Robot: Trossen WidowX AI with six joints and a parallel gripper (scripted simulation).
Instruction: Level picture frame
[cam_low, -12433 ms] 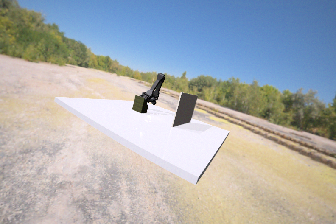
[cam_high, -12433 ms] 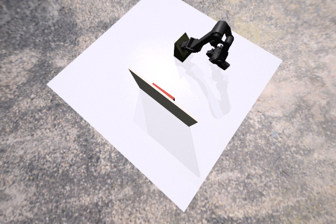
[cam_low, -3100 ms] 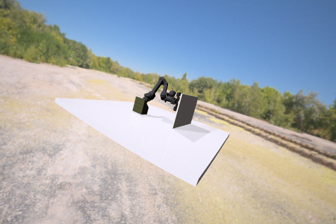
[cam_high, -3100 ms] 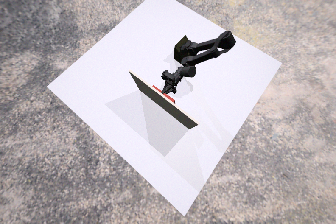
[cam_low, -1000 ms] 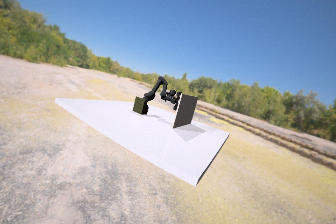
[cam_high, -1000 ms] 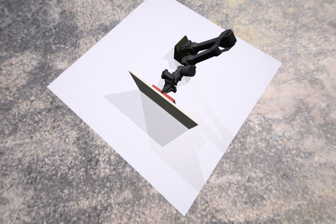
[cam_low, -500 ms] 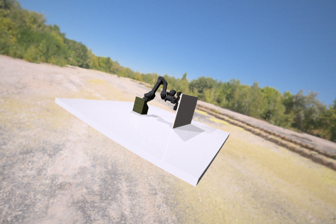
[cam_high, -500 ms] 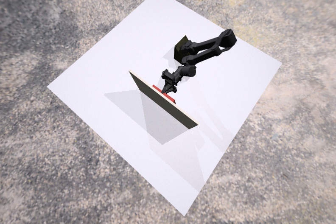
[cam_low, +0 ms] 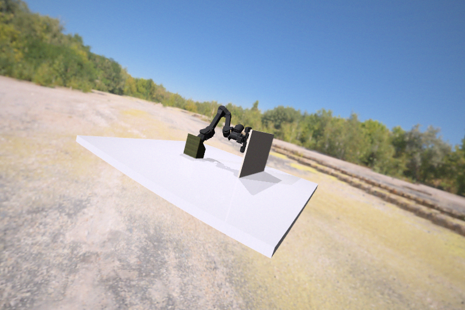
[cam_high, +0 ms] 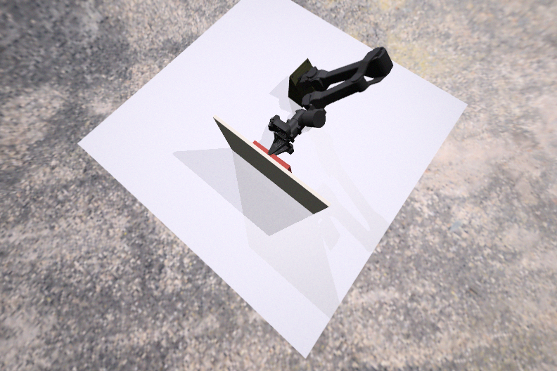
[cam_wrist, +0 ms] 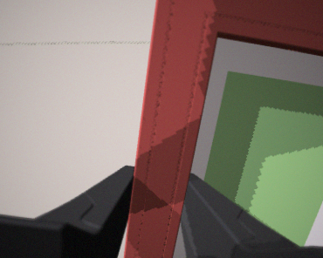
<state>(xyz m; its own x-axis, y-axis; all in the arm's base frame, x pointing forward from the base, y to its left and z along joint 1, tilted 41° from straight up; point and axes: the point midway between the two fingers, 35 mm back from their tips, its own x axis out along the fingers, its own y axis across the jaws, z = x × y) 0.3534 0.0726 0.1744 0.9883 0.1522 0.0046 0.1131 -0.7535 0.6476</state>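
Right now my gripper tip is 1 cm short of the picture frame, 1 cm to the right of it and 5 cm above it. The rest, counted from my gripper tip: wall panel 2 cm ahead, 3 cm to the left, 7 cm below.
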